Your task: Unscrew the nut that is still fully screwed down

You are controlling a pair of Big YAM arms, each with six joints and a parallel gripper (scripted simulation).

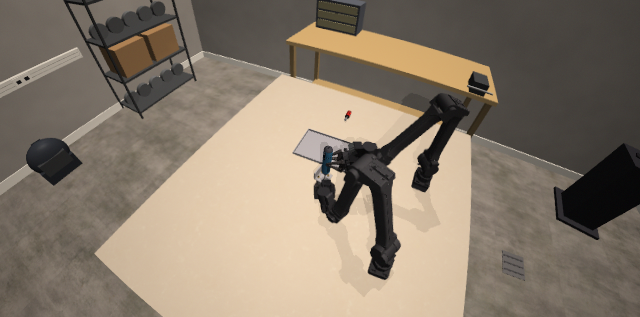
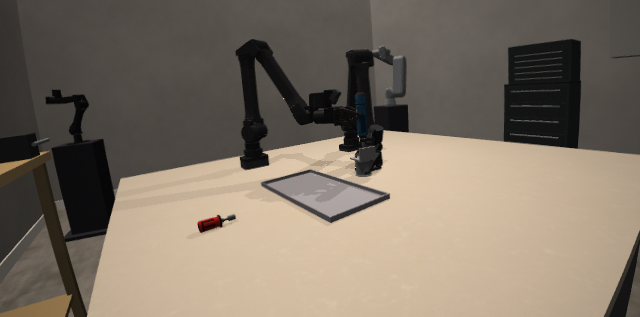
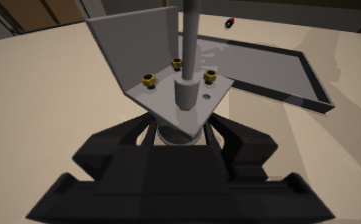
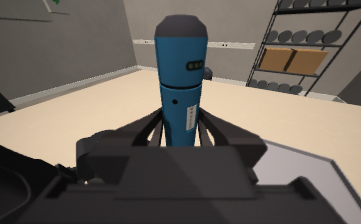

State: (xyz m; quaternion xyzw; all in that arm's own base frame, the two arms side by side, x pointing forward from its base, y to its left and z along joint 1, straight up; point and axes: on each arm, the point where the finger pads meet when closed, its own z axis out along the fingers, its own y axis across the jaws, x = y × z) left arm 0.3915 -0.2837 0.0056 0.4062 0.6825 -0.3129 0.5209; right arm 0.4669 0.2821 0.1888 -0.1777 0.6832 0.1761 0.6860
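My left hand is 10 mm below the joint module. Also, from my left hand: red-handled tool (170 mm ahead, 550 mm to the right, 10 mm below); bracket (50 mm above); grey tray (70 mm ahead, 220 mm to the right, 20 mm below).
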